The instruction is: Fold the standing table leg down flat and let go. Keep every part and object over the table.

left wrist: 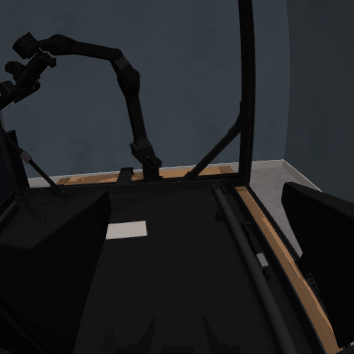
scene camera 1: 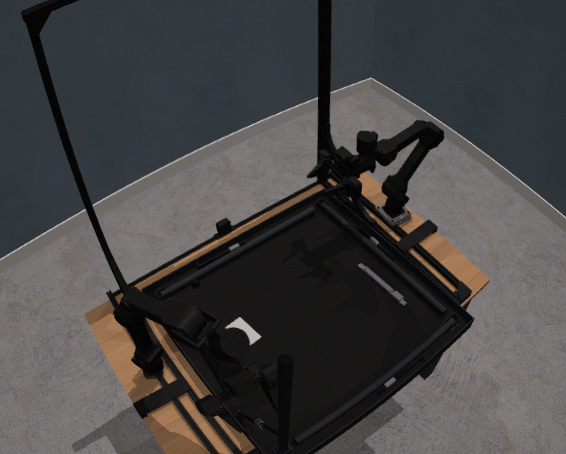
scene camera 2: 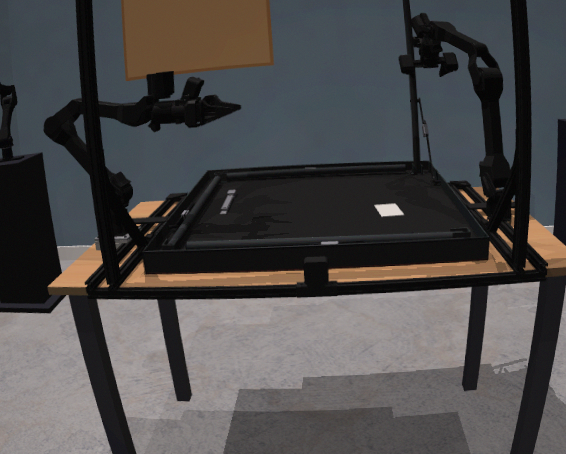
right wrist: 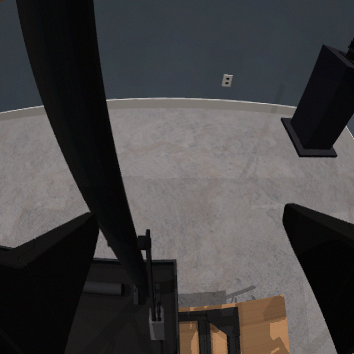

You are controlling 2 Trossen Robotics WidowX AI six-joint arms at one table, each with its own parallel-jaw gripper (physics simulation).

Observation:
I see my left gripper (scene camera 2: 236, 108), my right gripper (scene camera 1: 259, 422) and a table leg (right wrist: 62, 50).
My left gripper also shows in the left wrist view (left wrist: 198, 196) and in scene camera 1 (scene camera 1: 315, 185). My right gripper is seen too in scene camera 2 (scene camera 2: 426, 76) and in the right wrist view (right wrist: 192, 218).

